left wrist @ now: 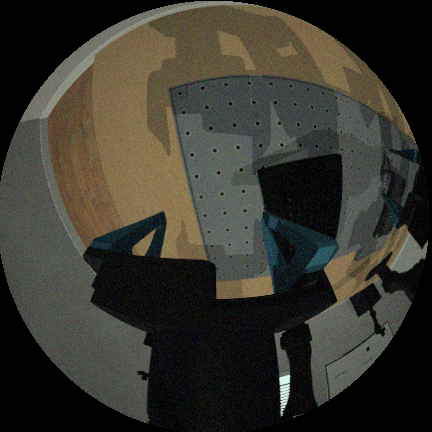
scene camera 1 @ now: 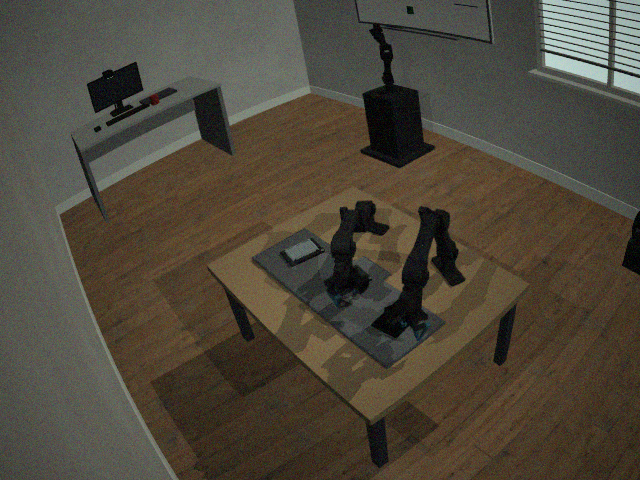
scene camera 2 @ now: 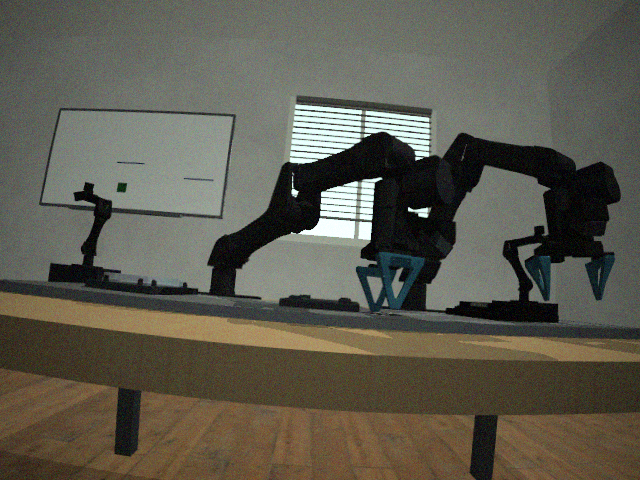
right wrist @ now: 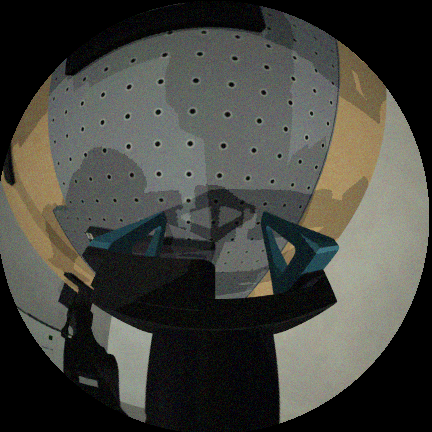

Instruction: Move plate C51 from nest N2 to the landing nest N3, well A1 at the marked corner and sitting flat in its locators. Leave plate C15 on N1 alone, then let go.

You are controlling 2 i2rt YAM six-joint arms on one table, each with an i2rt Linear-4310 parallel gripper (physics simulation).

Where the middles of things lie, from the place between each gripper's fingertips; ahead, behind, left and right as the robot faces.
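From my right hand, the dark plate (left wrist: 313, 201) is 230 mm to the left, 60 mm behind and 10 mm above. As for the nest locator (scene camera 2: 302, 301), my right hand is 80 mm past it and 90 mm to the left of it.
If you count from my left hand, the nest locator is 440 mm to the right, 60 mm behind and 30 mm below. With the dark plate, my left hand is 20 mm above it, 40 mm past it and 120 mm to the left of it.
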